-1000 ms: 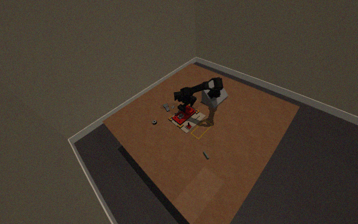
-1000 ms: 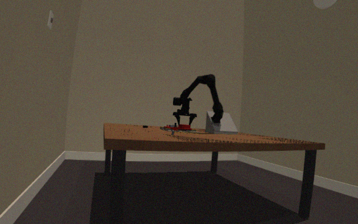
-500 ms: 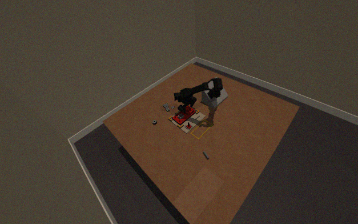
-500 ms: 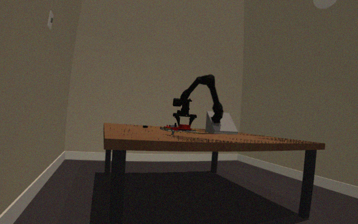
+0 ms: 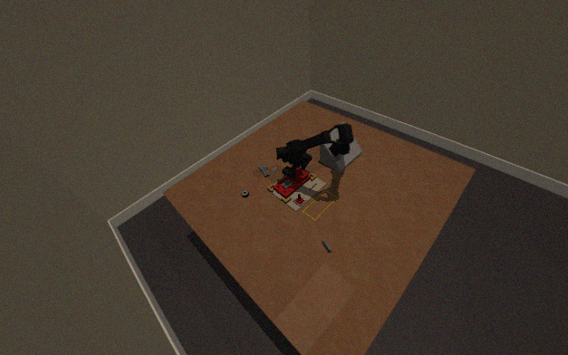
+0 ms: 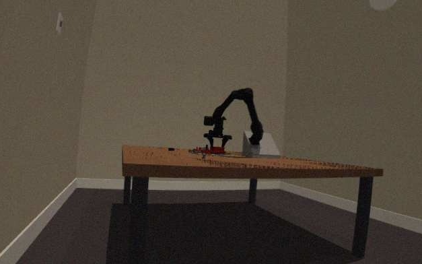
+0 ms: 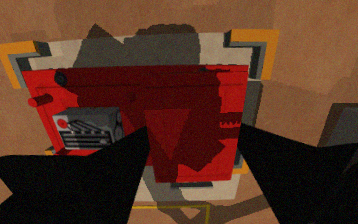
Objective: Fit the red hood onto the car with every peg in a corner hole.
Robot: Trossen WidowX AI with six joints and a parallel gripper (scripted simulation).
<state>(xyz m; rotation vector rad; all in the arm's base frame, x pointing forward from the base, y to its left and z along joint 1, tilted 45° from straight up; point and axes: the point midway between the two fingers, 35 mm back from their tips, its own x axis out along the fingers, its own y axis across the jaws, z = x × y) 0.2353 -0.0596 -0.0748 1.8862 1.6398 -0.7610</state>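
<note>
My gripper tip is now 90 mm short of the grey engine block and 10 mm above it. The rest, counted from my gripper tip: grey jig 60 mm ahead, 20 mm to the left, 20 mm below; red hood 10 mm above.
</note>
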